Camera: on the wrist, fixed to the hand. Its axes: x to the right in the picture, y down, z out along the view.
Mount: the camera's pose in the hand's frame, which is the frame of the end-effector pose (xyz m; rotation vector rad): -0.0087 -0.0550 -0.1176 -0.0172 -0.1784 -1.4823
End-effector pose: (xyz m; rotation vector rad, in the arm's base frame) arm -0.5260 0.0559 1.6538 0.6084 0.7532 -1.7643
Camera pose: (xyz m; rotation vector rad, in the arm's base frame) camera -0.5712 0.1611 1.5920 0.2693 -1.0974 2.7613
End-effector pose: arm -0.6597 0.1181 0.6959 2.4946 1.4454 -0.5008
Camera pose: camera -0.6900 0.1795 0.8066 0.8625 2.8849 -0.8184
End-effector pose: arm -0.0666 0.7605 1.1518 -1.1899 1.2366 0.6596
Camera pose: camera -0.0614 0.6361 1.1895 -1.6183 -0.0131 -0.3450
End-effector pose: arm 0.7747 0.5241 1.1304 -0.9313 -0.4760 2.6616
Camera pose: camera 0.8650 0.5958 1.0701 -0.1152 -0.7925 1.3468
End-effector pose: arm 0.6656 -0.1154 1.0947 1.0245 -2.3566 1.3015
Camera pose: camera 0.6974 -0.0344 1.1914 2.1950 -0.9702 0.5379
